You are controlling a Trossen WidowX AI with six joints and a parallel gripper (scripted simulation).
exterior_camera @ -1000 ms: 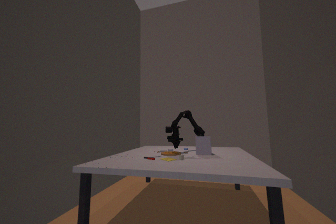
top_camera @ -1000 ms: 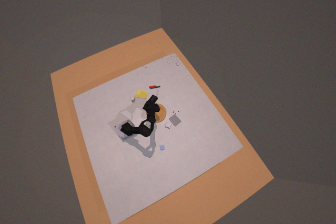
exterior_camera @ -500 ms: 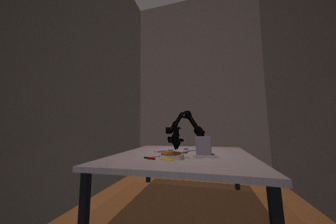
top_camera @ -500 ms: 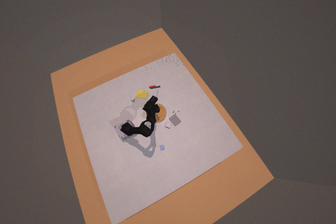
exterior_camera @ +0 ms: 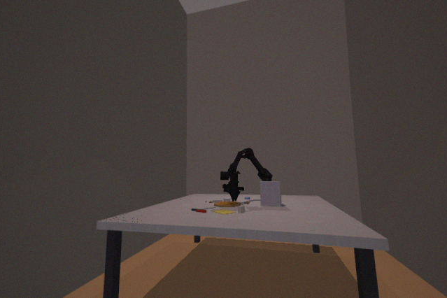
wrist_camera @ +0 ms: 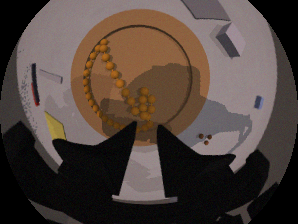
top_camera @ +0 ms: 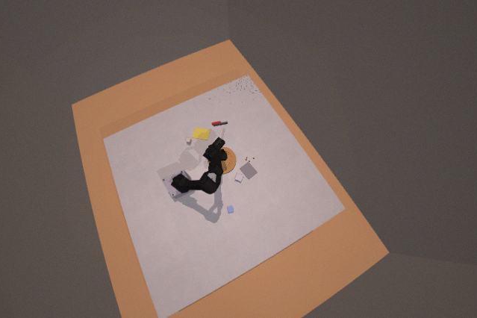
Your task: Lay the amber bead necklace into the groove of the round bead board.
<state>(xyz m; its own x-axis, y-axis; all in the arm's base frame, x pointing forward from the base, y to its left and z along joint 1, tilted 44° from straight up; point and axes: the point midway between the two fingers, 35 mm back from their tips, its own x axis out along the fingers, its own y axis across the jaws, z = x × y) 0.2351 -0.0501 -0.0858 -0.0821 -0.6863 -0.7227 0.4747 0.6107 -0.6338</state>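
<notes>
My gripper tip is 5 cm short of the round bead board and 2 cm above it. Round my gripper tip: cream cube: 8 cm behind, 25 cm to the left, 1 cm below; thin grey bar: 15 cm ahead, 17 cm to the left, 3 cm below; grey square plate: 17 cm ahead, 16 cm to the right, 3 cm below.
</notes>
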